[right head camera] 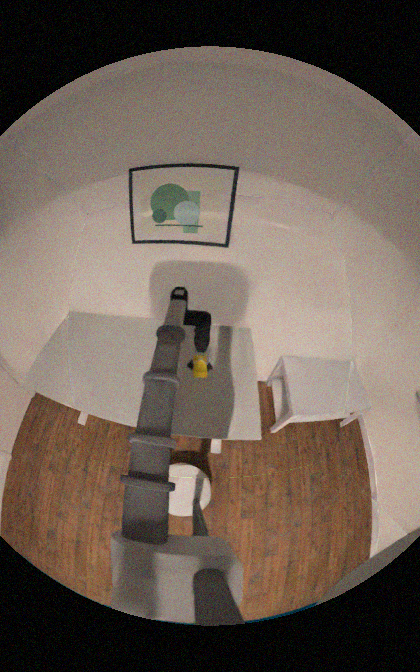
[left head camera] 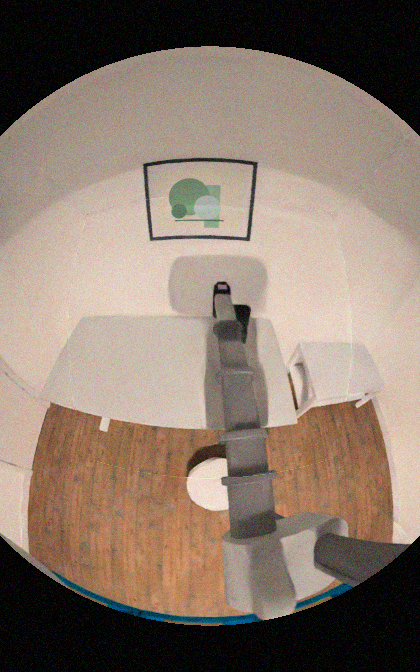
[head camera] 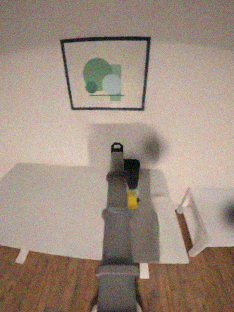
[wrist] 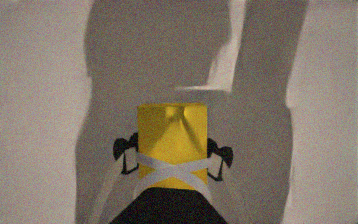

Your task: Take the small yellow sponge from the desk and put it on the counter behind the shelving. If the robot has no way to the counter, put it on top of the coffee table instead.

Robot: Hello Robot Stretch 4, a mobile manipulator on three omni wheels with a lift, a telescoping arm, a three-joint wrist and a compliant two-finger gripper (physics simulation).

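Frame: origin at the robot's base, x ahead, y left, z up, level; centimetres.
Seen in the pictures: gripper, fingertip midpoint: (head camera: pixel 130 202) (wrist: pixel 173 148).
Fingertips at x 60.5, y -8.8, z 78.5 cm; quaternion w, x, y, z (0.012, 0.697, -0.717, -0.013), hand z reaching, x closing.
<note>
A point is followed by its place in that frame.
The small yellow sponge (head camera: pixel 132 201) {x 58.0, y -9.5, z 83.2 cm} (right head camera: pixel 200 367) (wrist: pixel 172 127) {x 63.6, y -8.6, z 83.2 cm} is held upright between the two black fingertips of my gripper (right head camera: pixel 200 365) (wrist: pixel 173 148) {x 60.5, y -8.8, z 78.5 cm}, which is shut on it. In the wrist view the fingertips press on its left and right sides. Sponge and gripper hang a little above the white desk (head camera: pixel 55 210) {x 59.2, y 43.7, z 69.2 cm} (left head camera: pixel 135 370) (right head camera: pixel 100 360) (wrist: pixel 40 100) {x 64.4, y 11.4, z 69.3 cm}, over its right part, with shadows on the top below. In the left head view the arm hides the sponge. I cannot make out the counter or the shelving in these views.
A small white table (head camera: pixel 215 215) {x 67.8, y -91.6, z 42.3 cm} (left head camera: pixel 332 372) (right head camera: pixel 325 387) stands right of the desk, across a narrow gap. A white round object (left head camera: pixel 206 485) (right head camera: pixel 187 495) is low in front of the desk. A framed picture (head camera: pixel 97 72) {x 107.9, y 12.8, z 149.1 cm} hangs on the wall behind.
</note>
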